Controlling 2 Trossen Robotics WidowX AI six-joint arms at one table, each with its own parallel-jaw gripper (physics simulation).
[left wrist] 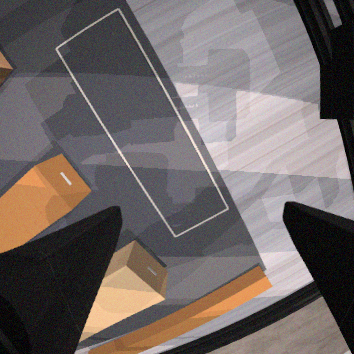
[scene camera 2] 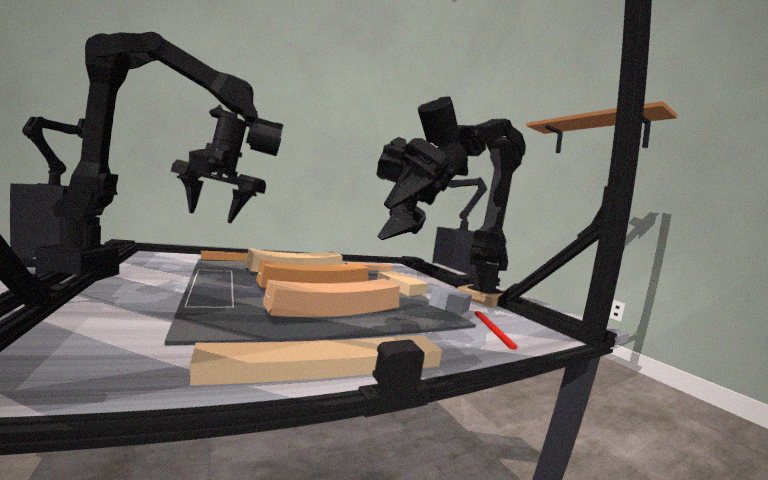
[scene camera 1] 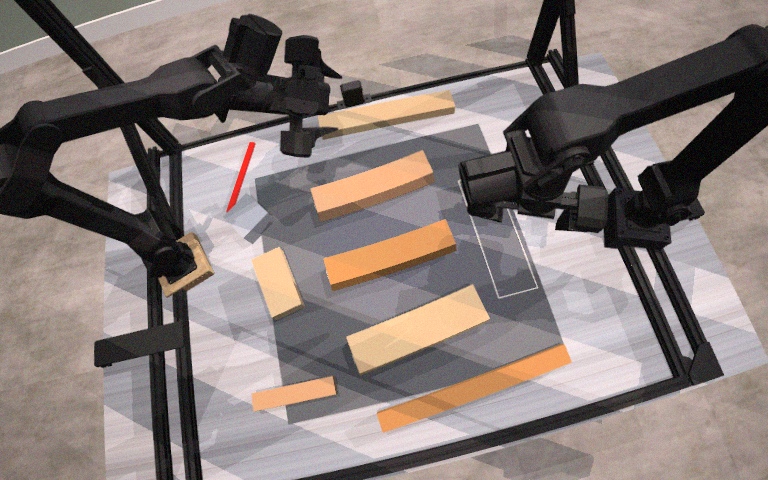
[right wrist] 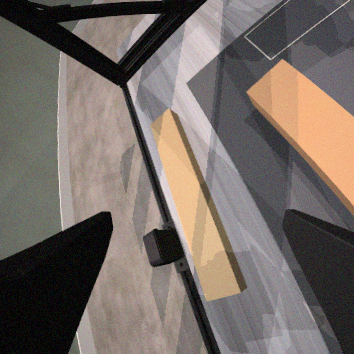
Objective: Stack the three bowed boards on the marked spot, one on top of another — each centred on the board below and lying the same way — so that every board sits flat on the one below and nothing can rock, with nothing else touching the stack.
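Frame: origin at the left arm's base, x ahead, y left, z up, level; millimetres.
Seen in the pictures: left gripper, fingertip midpoint: (left wrist: 202, 212) (scene camera 2: 210, 218) (scene camera 1: 528, 223); right gripper, fingertip midpoint: (scene camera 2: 382, 223) (scene camera 1: 338, 103) (right wrist: 198, 219); left arm's base at its link origin: (scene camera 2: 79, 247) (scene camera 1: 643, 214); right arm's base at its link origin: (scene camera 2: 483, 289) (scene camera 1: 178, 263).
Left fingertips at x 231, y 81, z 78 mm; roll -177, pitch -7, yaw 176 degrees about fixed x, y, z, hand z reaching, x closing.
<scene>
Pixels of each thing's top centre, then the offset from my left fingertips to it.
- salmon board at its top centre: (right wrist: 342, 143) (scene camera 2: 336, 283) (scene camera 1: 372, 179) 78 mm down, 277 mm ahead, 91 mm right
- orange board at its top centre: (scene camera 1: 390, 250) (scene camera 2: 315, 264) 78 mm down, 221 mm ahead, 47 mm left
- pale board at its top centre: (left wrist: 78, 324) (scene camera 1: 419, 327) (scene camera 2: 296, 252) 79 mm down, 153 mm ahead, 175 mm left
- long pale bar at its top centre: (scene camera 2: 327, 349) (right wrist: 184, 188) (scene camera 1: 385, 110) 111 mm down, 284 mm ahead, 283 mm right
- orange strip at its top centre: (scene camera 1: 476, 388) (left wrist: 169, 335) 107 mm down, 47 mm ahead, 257 mm left
- short pale block at its top centre: (scene camera 1: 275, 281) (scene camera 2: 402, 277) 102 mm down, 427 mm ahead, 126 mm left
- small salmon strip at its top centre: (scene camera 1: 292, 393) (scene camera 2: 369, 264) 114 mm down, 352 mm ahead, 315 mm left
- grey block at its top centre: (scene camera 1: 244, 213) (scene camera 2: 452, 289) 90 mm down, 519 mm ahead, 4 mm left
- red stick at its top centre: (scene camera 2: 493, 326) (scene camera 1: 240, 175) 129 mm down, 577 mm ahead, 98 mm right
Three bowed boards lie apart, roughly parallel, on the dark mat: a salmon board (scene camera 1: 372, 185) (scene camera 2: 331, 300) (right wrist: 315, 135), an orange board (scene camera 1: 389, 254) (scene camera 2: 311, 274) (left wrist: 30, 205) and a pale board (scene camera 1: 417, 329) (scene camera 2: 294, 260) (left wrist: 127, 290). In scene camera 2 their top faces dip in the middle. The marked spot, a thin white outline (scene camera 1: 517, 292) (scene camera 2: 209, 306) (left wrist: 201, 222) (right wrist: 257, 47), holds no board. My left gripper (scene camera 2: 211, 216) (left wrist: 202, 212) is open and empty, high above the marked side of the mat. My right gripper (scene camera 1: 338, 104) (scene camera 2: 384, 220) (right wrist: 198, 219) is open and empty, high near the pale bar.
A long pale bar (scene camera 1: 390, 113) (scene camera 2: 283, 362) (right wrist: 190, 200) and an orange strip (scene camera 1: 475, 387) (left wrist: 185, 312) lie beyond opposite mat edges. A short pale block (scene camera 1: 277, 283) (scene camera 2: 403, 283), small salmon strip (scene camera 1: 294, 392), grey block (scene camera 2: 457, 302) and red stick (scene camera 1: 242, 175) (scene camera 2: 495, 330) lie toward the right arm's side.
</scene>
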